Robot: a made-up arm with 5 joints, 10 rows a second.
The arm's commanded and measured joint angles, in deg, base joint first. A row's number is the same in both.
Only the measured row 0 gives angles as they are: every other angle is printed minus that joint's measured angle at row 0.
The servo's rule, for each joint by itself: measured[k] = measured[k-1] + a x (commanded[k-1-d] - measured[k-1]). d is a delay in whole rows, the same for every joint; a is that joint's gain. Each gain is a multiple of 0.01, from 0.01 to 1. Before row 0 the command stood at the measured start. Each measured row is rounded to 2 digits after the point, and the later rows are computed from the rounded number. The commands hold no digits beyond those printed.
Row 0, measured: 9.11, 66.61, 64.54, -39.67, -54.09
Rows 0 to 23, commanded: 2.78, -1.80, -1.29, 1.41, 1.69; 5.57, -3.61, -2.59, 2.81, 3.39; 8.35, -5.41, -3.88, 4.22, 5.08; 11.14, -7.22, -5.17, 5.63, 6.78; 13.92, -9.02, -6.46, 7.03, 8.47; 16.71, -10.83, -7.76, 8.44, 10.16; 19.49, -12.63, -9.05, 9.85, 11.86; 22.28, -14.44, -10.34, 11.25, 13.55; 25.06, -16.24, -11.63, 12.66, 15.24; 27.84, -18.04, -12.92, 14.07, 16.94; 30.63, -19.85, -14.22, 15.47, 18.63; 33.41, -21.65, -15.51, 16.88, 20.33; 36.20, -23.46, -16.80, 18.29, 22.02; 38.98, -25.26, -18.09, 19.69, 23.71; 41.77, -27.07, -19.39, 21.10, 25.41; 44.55, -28.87, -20.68, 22.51, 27.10; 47.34, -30.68, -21.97, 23.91, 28.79; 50.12, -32.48, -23.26, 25.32, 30.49; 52.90, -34.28, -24.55, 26.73, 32.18; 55.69, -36.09, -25.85, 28.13, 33.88; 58.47, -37.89, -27.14, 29.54, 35.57; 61.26, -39.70, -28.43, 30.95, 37.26; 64.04, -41.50, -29.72, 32.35, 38.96; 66.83, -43.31, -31.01, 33.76, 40.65
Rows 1 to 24, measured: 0.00, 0.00, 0.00, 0.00, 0.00; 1.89, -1.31, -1.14, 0.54, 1.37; 4.39, -2.99, -2.42, 1.40, 3.01; 7.08, -4.76, -3.70, 2.47, 4.69; 9.84, -6.56, -4.99, 3.67, 6.38; 12.61, -8.36, -6.28, 4.95, 8.07; 15.40, -10.16, -7.58, 6.28, 9.76; 18.18, -11.96, -8.87, 7.64, 11.46; 20.97, -13.77, -10.16, 9.01, 13.15; 23.75, -15.57, -11.45, 10.40, 14.84; 26.53, -17.37, -12.74, 11.79, 16.54; 29.32, -19.18, -14.04, 13.19, 18.23; 32.10, -20.98, -15.33, 14.59, 19.93; 34.89, -22.79, -16.62, 16.00, 21.62; 37.67, -24.59, -17.91, 17.40, 23.31; 40.46, -26.40, -19.21, 18.81, 25.01; 43.24, -28.20, -20.50, 20.22, 26.70; 46.03, -30.01, -21.79, 21.62, 28.39; 48.81, -31.81, -23.08, 23.03, 30.09; 51.59, -33.61, -24.37, 24.44, 31.78; 54.38, -35.42, -25.67, 25.84, 33.48; 57.16, -37.22, -26.96, 27.25, 35.17; 59.95, -39.03, -28.25, 28.66, 36.86; 62.73, -40.83, -29.54, 30.06, 38.56
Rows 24 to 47, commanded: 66.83, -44.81, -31.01, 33.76, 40.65; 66.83, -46.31, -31.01, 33.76, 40.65; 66.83, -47.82, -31.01, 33.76, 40.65; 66.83, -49.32, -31.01, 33.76, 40.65; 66.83, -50.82, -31.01, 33.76, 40.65; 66.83, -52.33, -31.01, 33.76, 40.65; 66.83, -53.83, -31.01, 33.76, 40.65; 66.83, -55.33, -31.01, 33.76, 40.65; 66.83, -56.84, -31.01, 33.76, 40.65; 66.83, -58.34, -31.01, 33.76, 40.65; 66.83, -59.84, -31.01, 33.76, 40.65; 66.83, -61.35, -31.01, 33.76, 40.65; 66.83, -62.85, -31.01, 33.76, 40.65; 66.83, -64.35, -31.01, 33.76, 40.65; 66.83, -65.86, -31.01, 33.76, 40.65; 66.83, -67.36, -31.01, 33.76, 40.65; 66.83, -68.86, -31.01, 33.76, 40.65; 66.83, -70.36, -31.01, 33.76, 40.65; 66.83, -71.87, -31.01, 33.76, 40.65; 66.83, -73.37, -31.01, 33.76, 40.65; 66.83, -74.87, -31.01, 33.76, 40.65; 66.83, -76.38, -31.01, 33.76, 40.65; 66.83, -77.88, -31.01, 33.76, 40.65; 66.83, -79.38, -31.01, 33.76, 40.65
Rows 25 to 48, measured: 65.52, -42.64, -30.83, 31.47, 40.25; 66.41, -44.22, -30.99, 32.34, 40.57; 66.70, -45.75, -31.01, 32.88, 40.63; 66.79, -47.26, -31.01, 33.21, 40.65; 66.82, -48.76, -31.01, 33.42, 40.65; 66.83, -50.26, -31.01, 33.55, 40.65; 66.83, -51.77, -31.01, 33.63, 40.65; 66.83, -53.27, -31.01, 33.68, 40.65; 66.83, -54.77, -31.01, 33.71, 40.65; 66.83, -56.28, -31.01, 33.73, 40.65; 66.83, -57.78, -31.01, 33.74, 40.65; 66.83, -59.28, -31.01, 33.75, 40.65; 66.83, -60.79, -31.01, 33.75, 40.65; 66.83, -62.29, -31.01, 33.75, 40.65; 66.83, -63.79, -31.01, 33.75, 40.65; 66.83, -65.30, -31.01, 33.75, 40.65; 66.83, -66.80, -31.01, 33.75, 40.65; 66.83, -68.30, -31.01, 33.75, 40.65; 66.83, -69.80, -31.01, 33.75, 40.65; 66.83, -71.31, -31.01, 33.75, 40.65; 66.83, -72.81, -31.01, 33.75, 40.65; 66.83, -74.31, -31.01, 33.75, 40.65; 66.83, -75.82, -31.01, 33.75, 40.65; 66.83, -77.32, -31.01, 33.75, 40.65
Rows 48 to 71, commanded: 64.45, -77.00, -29.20, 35.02, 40.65; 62.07, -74.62, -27.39, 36.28, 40.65; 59.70, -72.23, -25.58, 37.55, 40.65; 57.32, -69.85, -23.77, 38.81, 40.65; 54.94, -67.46, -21.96, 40.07, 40.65; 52.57, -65.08, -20.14, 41.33, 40.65; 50.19, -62.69, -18.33, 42.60, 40.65; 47.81, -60.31, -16.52, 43.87, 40.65; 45.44, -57.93, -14.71, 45.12, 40.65; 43.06, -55.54, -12.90, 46.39, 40.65; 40.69, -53.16, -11.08, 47.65, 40.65; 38.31, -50.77, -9.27, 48.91, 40.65; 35.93, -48.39, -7.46, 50.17, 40.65; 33.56, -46.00, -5.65, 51.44, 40.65; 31.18, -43.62, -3.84, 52.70, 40.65; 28.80, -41.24, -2.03, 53.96, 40.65; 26.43, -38.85, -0.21, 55.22, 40.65; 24.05, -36.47, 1.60, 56.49, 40.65; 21.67, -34.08, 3.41, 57.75, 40.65; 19.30, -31.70, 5.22, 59.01, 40.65; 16.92, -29.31, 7.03, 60.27, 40.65; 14.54, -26.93, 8.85, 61.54, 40.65; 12.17, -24.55, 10.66, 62.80, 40.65; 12.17, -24.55, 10.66, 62.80, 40.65
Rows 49 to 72, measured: 66.83, -78.82, -31.01, 33.75, 40.65; 65.21, -77.49, -29.42, 34.23, 40.65; 63.07, -75.39, -27.63, 35.01, 40.65; 60.78, -73.08, -25.83, 35.98, 40.65; 58.43, -70.72, -24.02, 37.06, 40.65; 56.06, -68.34, -22.21, 38.20, 40.65; 53.69, -65.96, -20.39, 39.39, 40.65; 51.31, -63.57, -18.58, 40.61, 40.65; 48.93, -61.19, -16.77, 41.85, 40.65; 46.56, -58.81, -14.96, 43.09, 40.65; 44.18, -56.42, -13.15, 44.34, 40.65; 41.81, -54.04, -11.33, 45.60, 40.65; 39.43, -51.65, -9.52, 46.86, 40.65; 37.05, -49.27, -7.71, 48.12, 40.65; 34.68, -46.88, -5.90, 49.38, 40.65; 32.30, -44.50, -4.09, 50.64, 40.65; 29.92, -42.12, -2.28, 51.90, 40.65; 27.55, -39.73, -0.46, 53.16, 40.65; 25.17, -37.35, 1.35, 54.43, 40.65; 22.79, -34.96, 3.16, 55.69, 40.65; 20.42, -32.58, 4.97, 56.95, 40.65; 18.04, -30.19, 6.78, 58.21, 40.65; 15.66, -27.81, 8.60, 59.48, 40.65; 13.29, -25.43, 10.41, 60.74, 40.65
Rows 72 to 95, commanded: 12.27, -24.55, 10.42, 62.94, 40.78; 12.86, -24.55, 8.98, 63.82, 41.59; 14.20, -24.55, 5.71, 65.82, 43.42; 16.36, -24.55, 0.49, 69.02, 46.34; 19.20, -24.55, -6.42, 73.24, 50.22; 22.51, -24.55, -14.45, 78.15, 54.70; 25.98, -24.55, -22.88, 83.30, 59.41; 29.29, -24.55, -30.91, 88.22, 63.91; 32.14, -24.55, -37.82, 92.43, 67.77; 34.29, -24.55, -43.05, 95.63, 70.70; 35.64, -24.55, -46.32, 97.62, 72.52; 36.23, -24.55, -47.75, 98.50, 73.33; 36.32, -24.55, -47.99, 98.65, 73.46; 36.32, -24.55, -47.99, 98.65, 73.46; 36.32, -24.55, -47.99, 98.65, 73.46; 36.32, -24.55, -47.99, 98.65, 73.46; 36.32, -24.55, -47.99, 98.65, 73.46; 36.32, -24.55, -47.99, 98.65, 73.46; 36.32, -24.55, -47.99, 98.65, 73.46; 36.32, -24.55, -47.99, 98.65, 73.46; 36.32, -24.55, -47.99, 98.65, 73.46; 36.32, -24.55, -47.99, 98.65, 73.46; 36.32, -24.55, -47.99, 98.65, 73.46; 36.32, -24.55, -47.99, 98.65, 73.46
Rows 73 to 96, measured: 12.53, -24.79, 10.63, 61.52, 40.65; 12.35, -24.61, 10.45, 62.06, 40.76; 12.70, -24.57, 9.16, 62.73, 41.43; 13.72, -24.56, 6.12, 63.90, 43.04; 15.52, -24.55, 1.17, 65.85, 45.71; 18.02, -24.55, -5.51, 68.66, 49.36; 21.07, -24.55, -13.38, 72.27, 53.69; 24.41, -24.55, -21.74, 76.46, 58.32; 27.73, -24.55, -29.81, 80.93, 62.85; 30.73, -24.55, -36.86, 85.30, 66.84; 33.15, -24.55, -42.31, 89.23, 69.97; 34.84, -24.55, -45.84, 92.42, 72.04; 35.79, -24.55, -47.52, 94.73, 73.08; 36.15, -24.55, -47.93, 96.22, 73.39; 36.27, -24.55, -47.98, 97.14, 73.45; 36.30, -24.55, -47.99, 97.71, 73.46; 36.31, -24.55, -47.99, 98.07, 73.46; 36.32, -24.55, -47.99, 98.29, 73.46; 36.32, -24.55, -47.99, 98.43, 73.46; 36.32, -24.55, -47.99, 98.51, 73.46; 36.32, -24.55, -47.99, 98.56, 73.46; 36.32, -24.55, -47.99, 98.59, 73.46; 36.32, -24.55, -47.99, 98.61, 73.46; 36.32, -24.55, -47.99, 98.63, 73.46
